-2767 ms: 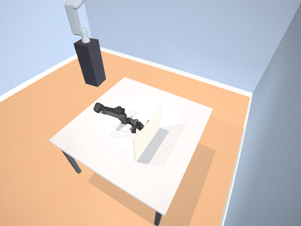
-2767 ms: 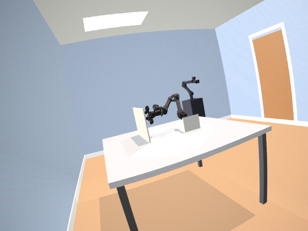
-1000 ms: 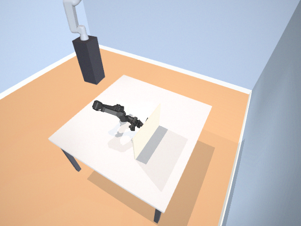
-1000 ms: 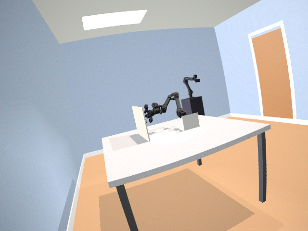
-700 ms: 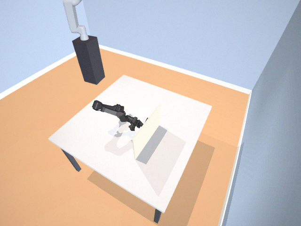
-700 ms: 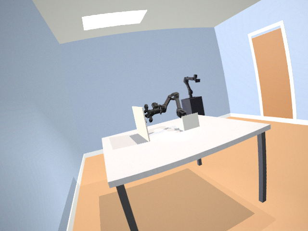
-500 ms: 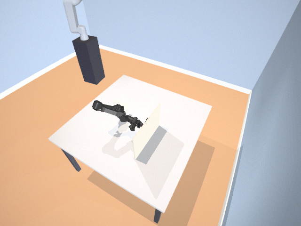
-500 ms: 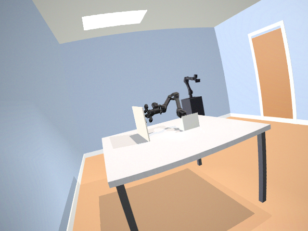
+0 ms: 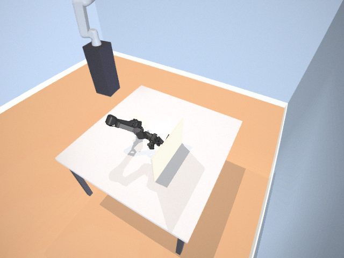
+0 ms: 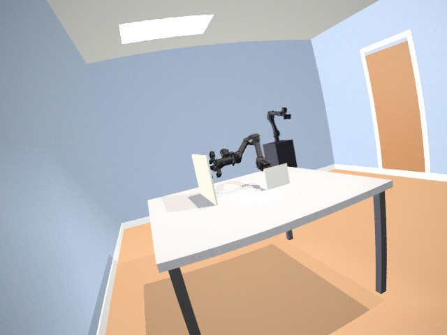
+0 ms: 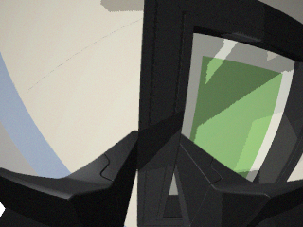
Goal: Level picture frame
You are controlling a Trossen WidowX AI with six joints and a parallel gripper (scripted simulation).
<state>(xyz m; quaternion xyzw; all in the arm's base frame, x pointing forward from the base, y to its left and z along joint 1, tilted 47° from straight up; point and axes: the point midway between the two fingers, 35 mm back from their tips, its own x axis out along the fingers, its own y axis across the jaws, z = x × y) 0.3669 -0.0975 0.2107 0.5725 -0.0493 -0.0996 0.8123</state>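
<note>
My gripper tip is now 5 cm above the picture frame and 2 cm to the right of it. From my gripper tip the other things lie so: cream wall panel 7 cm below, 1 cm to the left, 1 cm ahead.
</note>
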